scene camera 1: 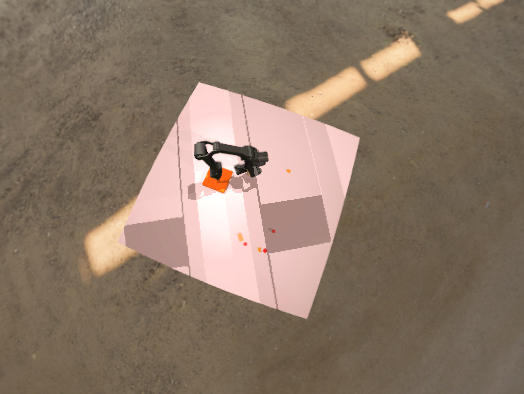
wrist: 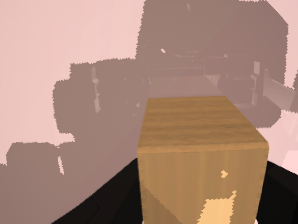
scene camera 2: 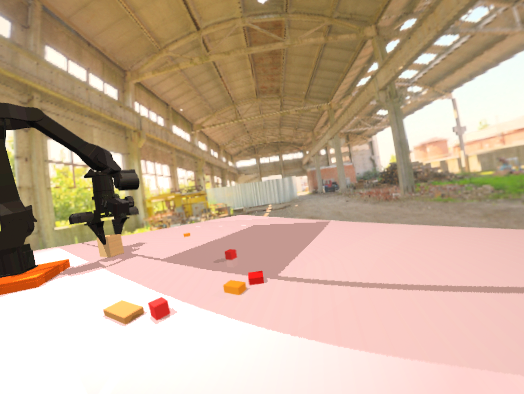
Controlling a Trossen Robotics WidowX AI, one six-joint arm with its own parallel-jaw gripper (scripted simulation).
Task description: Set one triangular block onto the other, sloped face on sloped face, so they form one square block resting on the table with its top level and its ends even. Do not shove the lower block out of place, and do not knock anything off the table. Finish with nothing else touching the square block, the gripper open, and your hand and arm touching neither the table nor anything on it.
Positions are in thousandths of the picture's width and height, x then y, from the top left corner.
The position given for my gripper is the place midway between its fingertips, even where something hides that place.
Note:
I see my gripper (scene camera 2: 213,615).
My gripper shows as well in the wrist view (wrist: 653,743).

